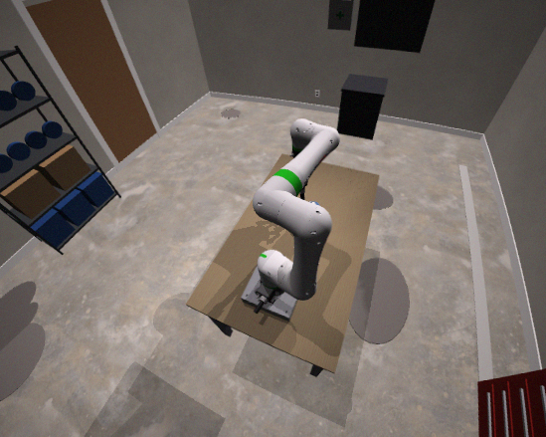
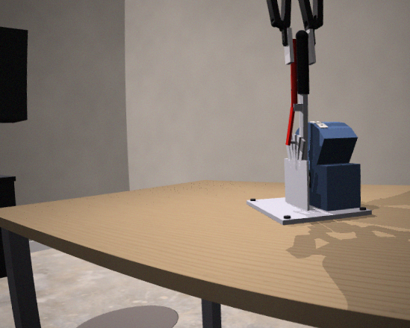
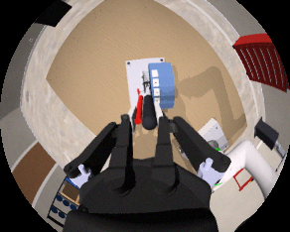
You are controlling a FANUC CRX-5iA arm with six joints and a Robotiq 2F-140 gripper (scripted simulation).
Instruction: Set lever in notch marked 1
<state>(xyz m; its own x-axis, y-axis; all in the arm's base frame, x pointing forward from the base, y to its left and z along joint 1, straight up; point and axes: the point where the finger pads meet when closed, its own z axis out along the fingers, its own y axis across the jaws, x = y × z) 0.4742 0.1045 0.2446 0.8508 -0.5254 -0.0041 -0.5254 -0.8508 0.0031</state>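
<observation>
The red bar lies 110 mm below my hand and 20 mm ahead of it.
</observation>
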